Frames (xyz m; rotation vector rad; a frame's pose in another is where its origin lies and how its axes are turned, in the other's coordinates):
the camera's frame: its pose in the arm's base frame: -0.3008 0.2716 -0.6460 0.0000 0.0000 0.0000
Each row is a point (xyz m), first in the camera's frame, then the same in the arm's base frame.
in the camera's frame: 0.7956 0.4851 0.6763
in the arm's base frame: 0.4948 0.7567 0.0303
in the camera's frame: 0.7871 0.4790 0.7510
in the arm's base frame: 0.4863 0.7506 0.1050
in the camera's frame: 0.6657 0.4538 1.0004
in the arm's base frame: 0.3649 0.7254 0.3544
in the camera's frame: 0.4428 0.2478 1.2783
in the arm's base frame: 0.1420 0.5194 0.6323
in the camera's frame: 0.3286 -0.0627 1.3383
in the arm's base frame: 0.0278 0.2089 0.6923
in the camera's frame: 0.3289 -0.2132 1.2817
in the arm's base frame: 0.0281 0.0584 0.6357
